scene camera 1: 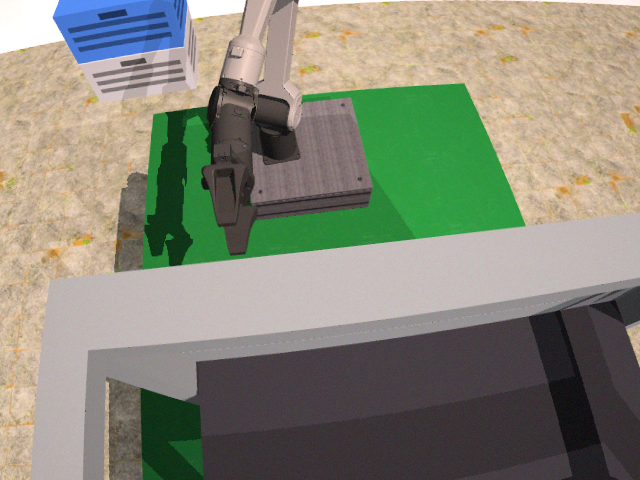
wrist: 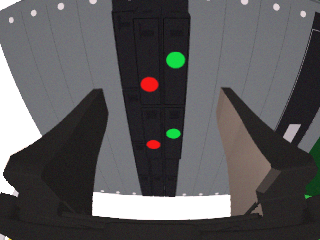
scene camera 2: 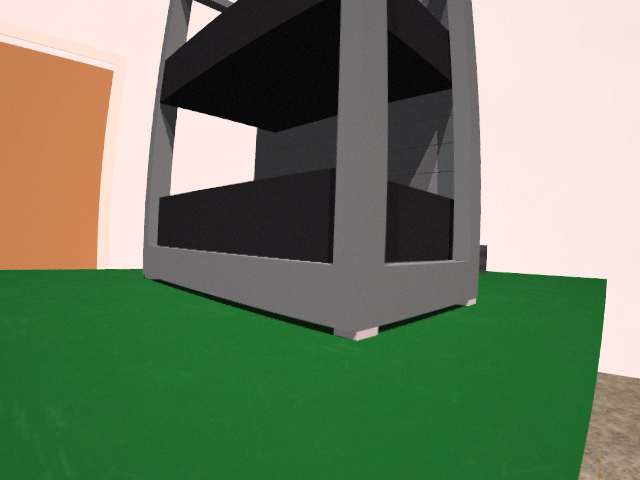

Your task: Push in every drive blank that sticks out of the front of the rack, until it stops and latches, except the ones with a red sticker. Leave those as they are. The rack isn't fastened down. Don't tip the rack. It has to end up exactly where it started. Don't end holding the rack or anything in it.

Labels:
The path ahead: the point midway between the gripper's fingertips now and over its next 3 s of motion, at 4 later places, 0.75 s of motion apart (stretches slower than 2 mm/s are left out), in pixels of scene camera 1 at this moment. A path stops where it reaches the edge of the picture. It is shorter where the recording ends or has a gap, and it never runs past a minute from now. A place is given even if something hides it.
My gripper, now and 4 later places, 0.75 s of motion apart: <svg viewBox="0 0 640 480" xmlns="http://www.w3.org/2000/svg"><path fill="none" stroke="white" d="M232 240L254 242L301 244L343 246L354 297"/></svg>

